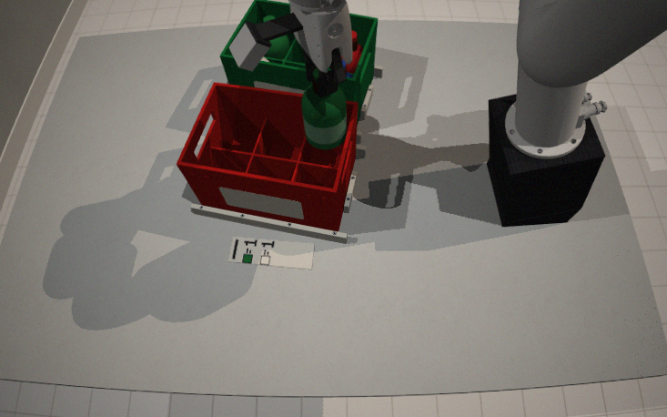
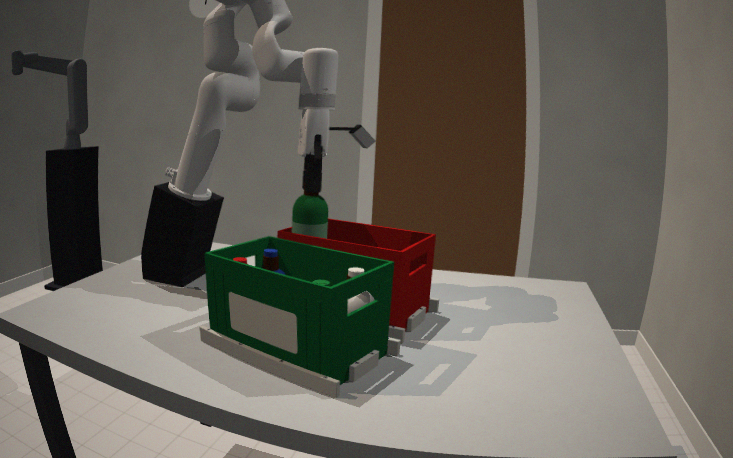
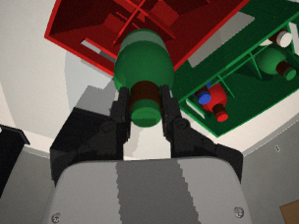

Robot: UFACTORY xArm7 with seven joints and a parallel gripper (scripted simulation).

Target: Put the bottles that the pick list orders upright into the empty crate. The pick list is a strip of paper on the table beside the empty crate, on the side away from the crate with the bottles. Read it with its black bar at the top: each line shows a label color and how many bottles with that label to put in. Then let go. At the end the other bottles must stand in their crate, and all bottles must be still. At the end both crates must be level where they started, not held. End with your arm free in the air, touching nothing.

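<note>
Now: the red crate 100 mm ahead of my hand, 10 mm to the left of it and 190 mm below it. The rest, counted from my hand: green crate 20 mm ahead, 220 mm to the right, 190 mm below; then blue bottle 50 mm behind, 140 mm to the right, 190 mm below; then red bottle 90 mm behind, 220 mm to the right, 190 mm below.
</note>
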